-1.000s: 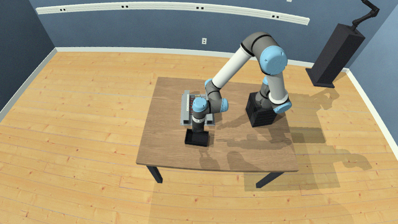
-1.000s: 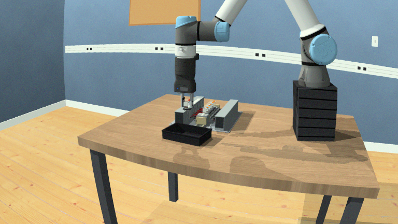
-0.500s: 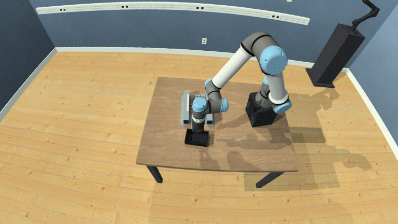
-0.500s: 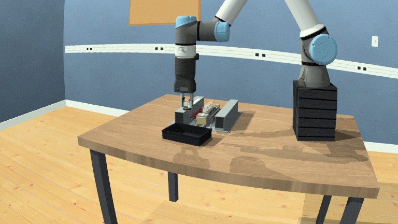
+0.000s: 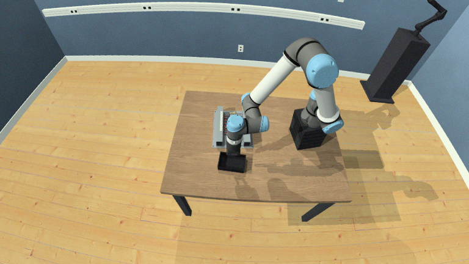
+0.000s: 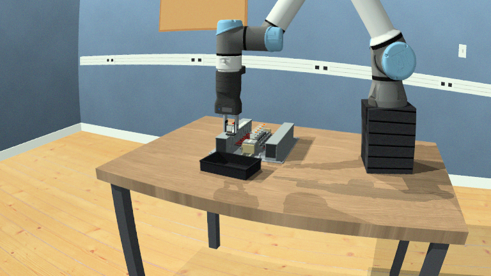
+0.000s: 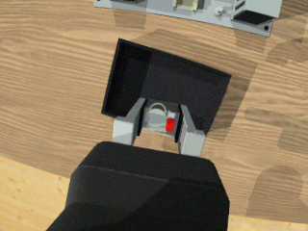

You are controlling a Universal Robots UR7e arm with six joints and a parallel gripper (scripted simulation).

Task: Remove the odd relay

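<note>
Right now the black parts tray is 130 mm below my hand. Also, from my hand: relay panel: 270 mm to the right, 110 mm below, 10 mm ahead; relay: 10 mm below.
</note>
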